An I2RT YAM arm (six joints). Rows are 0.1 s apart.
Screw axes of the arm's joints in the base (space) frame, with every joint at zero. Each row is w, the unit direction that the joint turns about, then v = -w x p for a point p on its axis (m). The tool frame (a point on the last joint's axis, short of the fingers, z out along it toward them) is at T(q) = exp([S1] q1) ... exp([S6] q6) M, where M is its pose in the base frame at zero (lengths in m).
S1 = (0, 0, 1, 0, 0, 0)
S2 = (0, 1, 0, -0.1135, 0, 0.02)
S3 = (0, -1, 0, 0.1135, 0, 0.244)
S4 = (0, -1, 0, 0.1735, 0, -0.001)
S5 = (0, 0, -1, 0, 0.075, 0)
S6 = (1, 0, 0, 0, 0.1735, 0)
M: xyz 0.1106 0 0.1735 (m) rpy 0 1.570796 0 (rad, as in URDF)
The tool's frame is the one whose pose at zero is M.
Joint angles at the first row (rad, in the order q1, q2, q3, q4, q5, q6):
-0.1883 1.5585 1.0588 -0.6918 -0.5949 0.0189
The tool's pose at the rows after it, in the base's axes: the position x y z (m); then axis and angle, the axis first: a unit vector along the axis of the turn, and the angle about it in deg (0 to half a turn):
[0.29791 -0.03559 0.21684 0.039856 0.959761 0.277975 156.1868]
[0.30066 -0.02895 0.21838 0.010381 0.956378 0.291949 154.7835]
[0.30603 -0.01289 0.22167 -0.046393 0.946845 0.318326 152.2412]
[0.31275 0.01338 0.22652 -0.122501 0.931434 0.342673 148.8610]
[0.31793 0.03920 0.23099 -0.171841 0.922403 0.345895 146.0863]
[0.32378 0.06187 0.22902 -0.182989 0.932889 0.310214 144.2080]
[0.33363 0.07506 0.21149 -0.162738 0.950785 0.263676 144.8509]
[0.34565 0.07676 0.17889 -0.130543 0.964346 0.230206 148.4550]
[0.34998 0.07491 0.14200 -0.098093 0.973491 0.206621 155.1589]
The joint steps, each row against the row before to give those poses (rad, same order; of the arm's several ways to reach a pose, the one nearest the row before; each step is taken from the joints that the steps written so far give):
0.0027 0.0000 0.0000 0.0053 -0.0015 -0.0019
0.0202 0.0000 0.0000 0.0233 -0.0325 -0.0264
0.0496 0.0000 0.0000 0.0504 -0.0572 -0.0381
0.0824 0.0000 0.0000 0.0808 -0.0465 -0.0362
0.0828 0.0004 0.0007 0.0836 0.0133 0.0057
0.0778 0.0156 0.0000 0.0767 0.1129 0.0397
0.0462 0.0615 0.0001 0.0556 0.1282 0.0442
0.0057 0.1037 0.0003 0.0352 0.0756 0.0325
-0.0034 0.1061 0.0004 -0.0161 0.0412 0.0274

